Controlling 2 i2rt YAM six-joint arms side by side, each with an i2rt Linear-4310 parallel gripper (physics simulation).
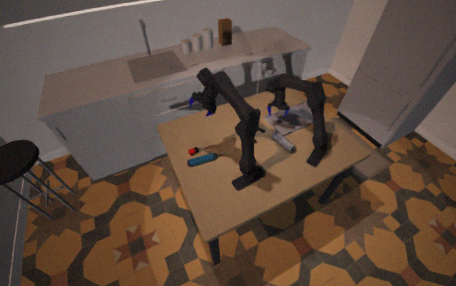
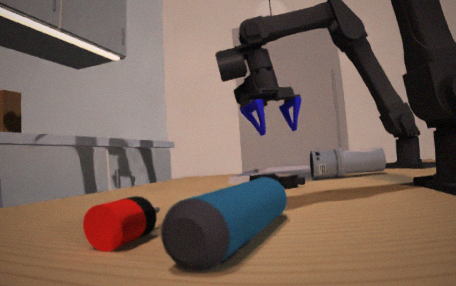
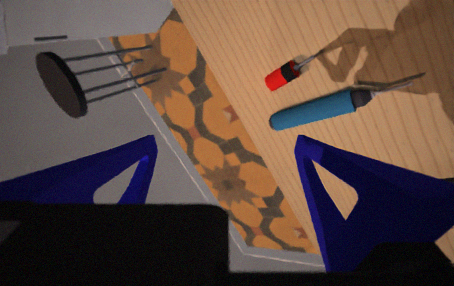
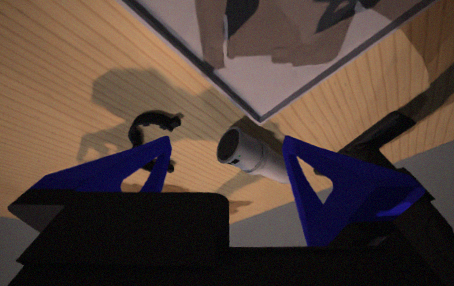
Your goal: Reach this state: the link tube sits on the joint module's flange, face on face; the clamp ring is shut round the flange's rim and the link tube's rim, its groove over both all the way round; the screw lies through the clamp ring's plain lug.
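Frame: origin at the left arm's base, x ahead, y left, z up, level; millimetres.
Seen in the pictures: left gripper, fingertip midpoint: [image 1: 198, 111] [image 3: 226, 142]; right gripper, fingertip midpoint: [image 1: 277, 116] [image 2: 279, 132] [image 4: 226, 142]; left arm's base at its link origin: [image 1: 248, 179]; right arm's base at its link origin: [image 1: 317, 155] [image 2: 409, 167] [image 4: 355, 149].
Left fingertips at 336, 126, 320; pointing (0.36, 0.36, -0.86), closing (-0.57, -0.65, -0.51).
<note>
Pixels of each thing's middle, then the offset from my left fingertips to it, as dx, dy, dz.
- joint module at the middle of its body: [image 4: 242, 151] [image 2: 326, 164] -188, -471, -289
- pale grey link tube at the middle of its body: [image 4: 271, 164] [image 2: 359, 161] [image 1: 286, 144] -264, -477, -289
- shallow grey tray at the middle of its body: [image 2: 283, 172] [image 1: 295, 117] -81, -733, -312
- red-handled driver at the middle of its body: [image 2: 133, 217] [image 3: 290, 71] [image 1: 196, 149] +8, +41, -304
- thicker blue-handled tool at the middle of its body: [image 2: 252, 206] [image 3: 327, 107] [image 1: 206, 158] -88, +16, -301
The joint module [image 1: 280, 138] [image 2: 326, 164] [image 4: 245, 150] lies on its side, dark open end outward. The pale grey link tube [image 1: 288, 145] [image 2: 367, 160] [image 4: 272, 168] lies in line with it; they appear to meet at a ridge, but I cannot tell whether the faces touch fully. The black clamp ring [image 2: 280, 179] [image 4: 150, 119] lies open like a C beside them, round neither. The screw is not distinguishable. My left gripper [image 1: 200, 108] [image 3: 226, 142] is open and empty, high beyond the table's left end. My right gripper [image 1: 278, 114] [image 2: 278, 132] [image 4: 226, 142] is open and empty above the ring and module.
A shallow grey tray [image 2: 287, 169] [image 4: 265, 87] lies behind the module, in shadow. A red-handled driver [image 1: 193, 151] [image 2: 117, 223] [image 3: 280, 77] and a thicker blue-handled tool [image 1: 202, 160] [image 2: 245, 205] [image 3: 315, 111] lie near the table's left edge. A counter stands behind the table.
</note>
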